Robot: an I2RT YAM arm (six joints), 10 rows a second.
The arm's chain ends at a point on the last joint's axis. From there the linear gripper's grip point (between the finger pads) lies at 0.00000 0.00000 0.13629 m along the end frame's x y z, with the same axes.
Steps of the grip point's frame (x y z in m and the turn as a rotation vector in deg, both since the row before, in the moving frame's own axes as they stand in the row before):
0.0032 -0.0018 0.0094 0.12 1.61 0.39
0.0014 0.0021 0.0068 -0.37 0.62 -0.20
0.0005 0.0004 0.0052 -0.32 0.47 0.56
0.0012 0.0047 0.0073 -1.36 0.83 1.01
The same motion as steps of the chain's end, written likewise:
-0.0006 -0.0015 0.0095 0.12 1.61 0.39
-0.0001 0.0012 0.0068 -0.37 0.62 -0.20
-0.0006 -0.0004 0.0052 -0.32 0.47 0.56
-0.0007 0.0014 0.0074 -1.36 0.83 1.01

